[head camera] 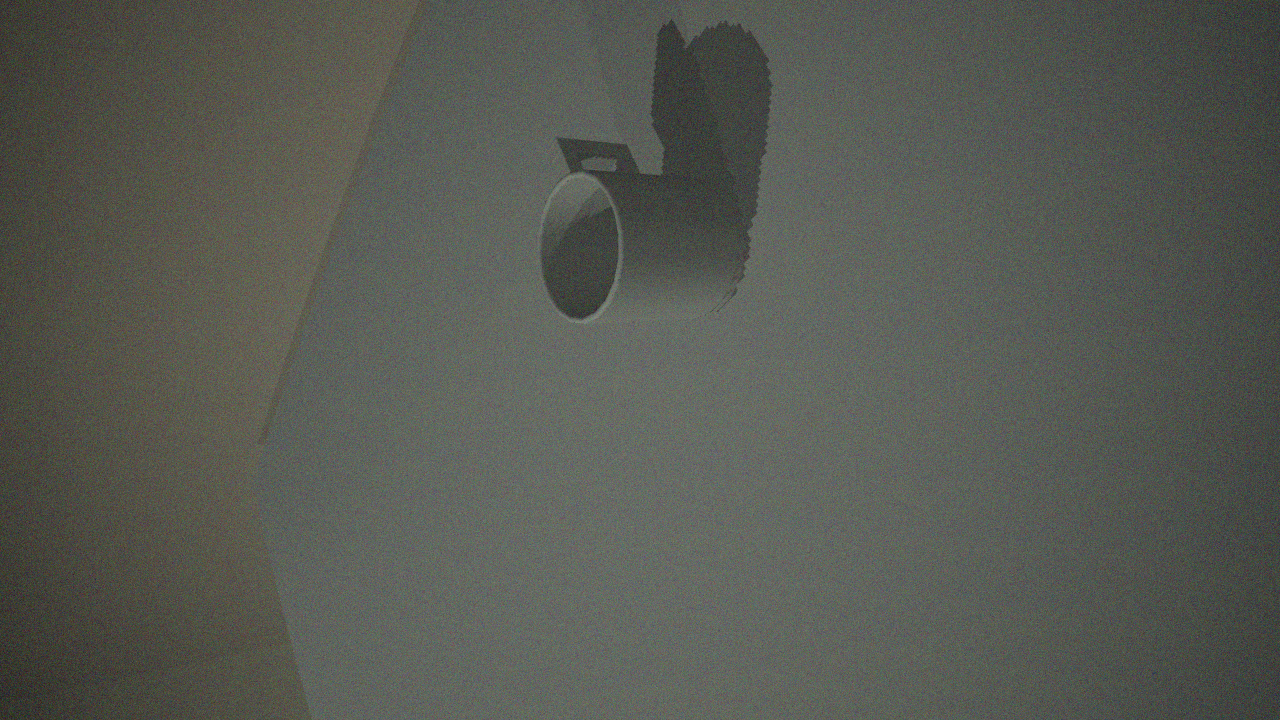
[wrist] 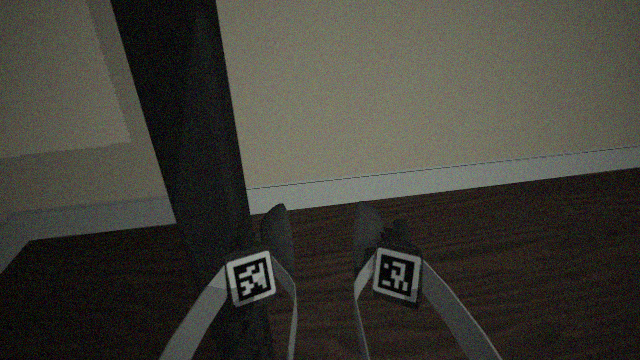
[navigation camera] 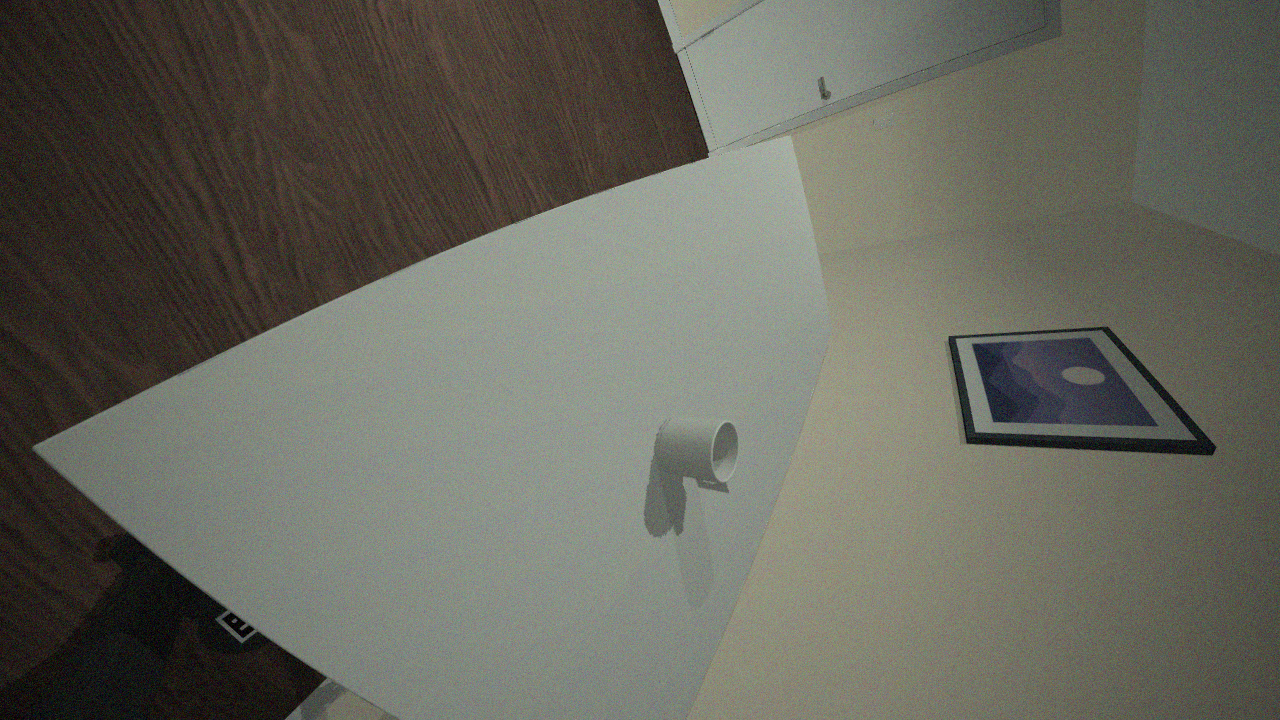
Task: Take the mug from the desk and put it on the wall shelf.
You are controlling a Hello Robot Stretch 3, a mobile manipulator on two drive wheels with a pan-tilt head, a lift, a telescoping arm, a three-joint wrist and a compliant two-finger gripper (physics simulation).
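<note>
A plain light mug (head camera: 675, 241) (navigation camera: 689, 445) stands upright on the white desk (head camera: 716, 501) (navigation camera: 465, 376); the camera pictures are turned sideways. Its handle shows at the top in the head view and at the lower side in the navigation view. It stands near the desk's wall side. My gripper (wrist: 322, 228) is open and empty in the wrist view, with floor and wall behind the fingertips. The mug and the desk top do not show near it there. The wall shelf does not show in these views.
A framed picture (navigation camera: 1065, 380) hangs on the wall beyond the desk. A white door (navigation camera: 859, 62) is past the desk's far end. In the wrist view a dark upright post (wrist: 185, 100) stands left of the fingers, and a white baseboard (wrist: 400, 185) runs behind them.
</note>
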